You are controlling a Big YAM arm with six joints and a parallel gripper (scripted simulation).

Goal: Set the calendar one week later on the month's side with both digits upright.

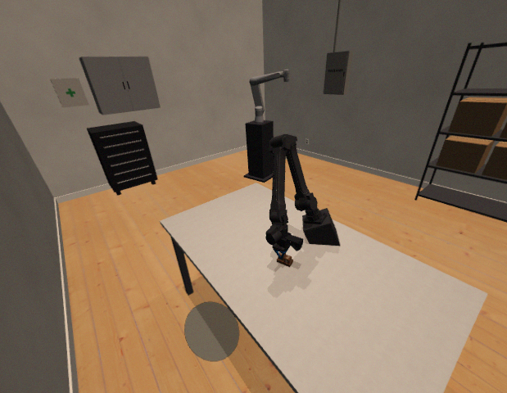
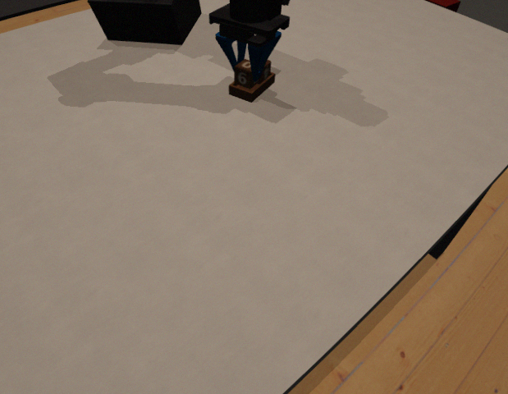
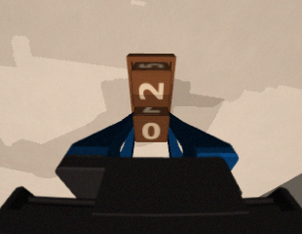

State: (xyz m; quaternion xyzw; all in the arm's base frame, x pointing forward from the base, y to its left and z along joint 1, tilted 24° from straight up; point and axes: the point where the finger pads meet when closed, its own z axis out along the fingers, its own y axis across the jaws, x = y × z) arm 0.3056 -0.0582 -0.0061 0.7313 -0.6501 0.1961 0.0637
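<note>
Right now my hand is 3 cm above the small brown tray and 2 cm to the right of it.
</note>
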